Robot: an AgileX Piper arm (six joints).
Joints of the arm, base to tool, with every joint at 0 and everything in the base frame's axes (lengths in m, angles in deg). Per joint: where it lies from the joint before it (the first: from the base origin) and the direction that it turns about. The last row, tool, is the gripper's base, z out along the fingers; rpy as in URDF.
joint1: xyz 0 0 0.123 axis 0 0 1
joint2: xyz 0 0 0 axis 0 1 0
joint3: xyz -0.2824 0 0.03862 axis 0 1 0
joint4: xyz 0.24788 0 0.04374 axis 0.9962 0 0.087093
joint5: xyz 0 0 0 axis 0 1 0
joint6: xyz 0.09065 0 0.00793 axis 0.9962 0 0.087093
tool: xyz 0 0 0 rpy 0 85 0
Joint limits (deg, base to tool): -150..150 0..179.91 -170..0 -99.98..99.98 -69.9..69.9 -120..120
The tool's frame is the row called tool.
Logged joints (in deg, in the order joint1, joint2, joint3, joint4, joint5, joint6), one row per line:
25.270 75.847 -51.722 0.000 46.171 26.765
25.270 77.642 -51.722 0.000 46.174 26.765
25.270 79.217 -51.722 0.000 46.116 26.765
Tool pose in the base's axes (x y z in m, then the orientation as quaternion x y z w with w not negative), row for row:
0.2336 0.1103 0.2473 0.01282 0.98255 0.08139 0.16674
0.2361 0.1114 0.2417 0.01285 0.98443 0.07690 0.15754
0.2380 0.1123 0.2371 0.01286 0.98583 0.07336 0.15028
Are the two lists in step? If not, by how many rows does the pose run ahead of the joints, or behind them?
The pose runs 2 rows ahead of the joints: the pose in row i belongs to the joints in row i + 2.
